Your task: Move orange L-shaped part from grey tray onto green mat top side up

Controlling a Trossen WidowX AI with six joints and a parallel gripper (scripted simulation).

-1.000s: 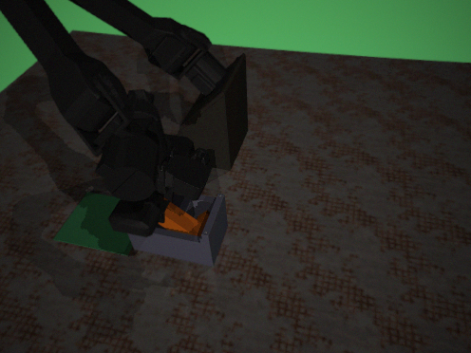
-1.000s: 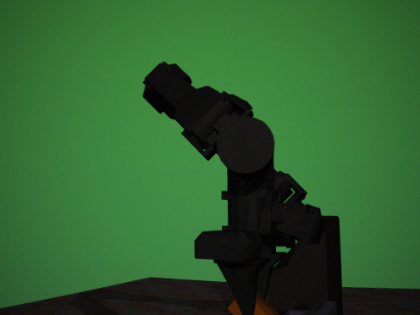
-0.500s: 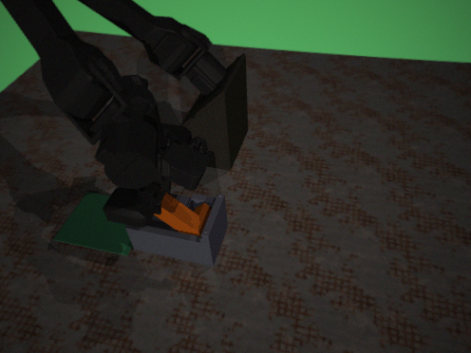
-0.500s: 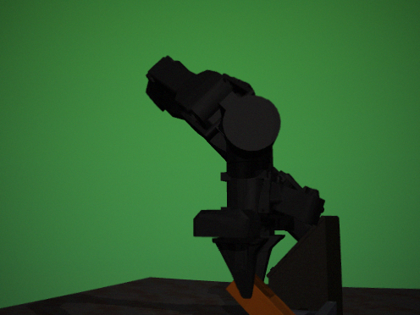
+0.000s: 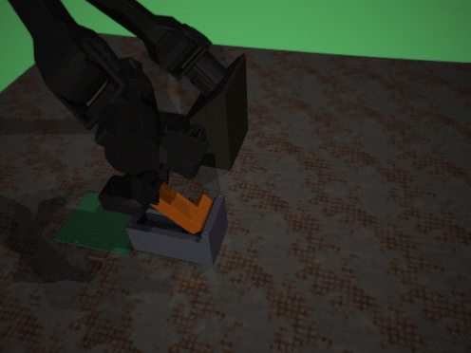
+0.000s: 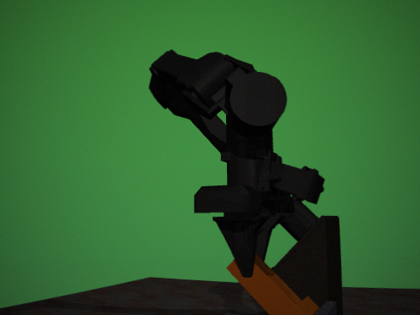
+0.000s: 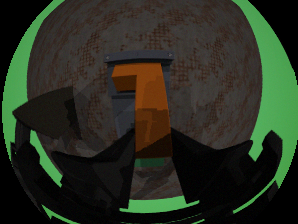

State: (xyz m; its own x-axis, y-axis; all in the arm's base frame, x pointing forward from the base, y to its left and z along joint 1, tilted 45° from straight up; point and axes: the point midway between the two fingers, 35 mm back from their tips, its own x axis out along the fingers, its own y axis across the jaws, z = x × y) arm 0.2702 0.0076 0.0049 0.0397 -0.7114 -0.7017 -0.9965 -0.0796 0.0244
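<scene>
Right now the green mat is 140 mm to the right of my gripper tip and 140 mm below it. From my gripper tip the other things lie so: orange L-shaped part: 30 mm to the left, 30 mm below, 20 mm behind.
</scene>
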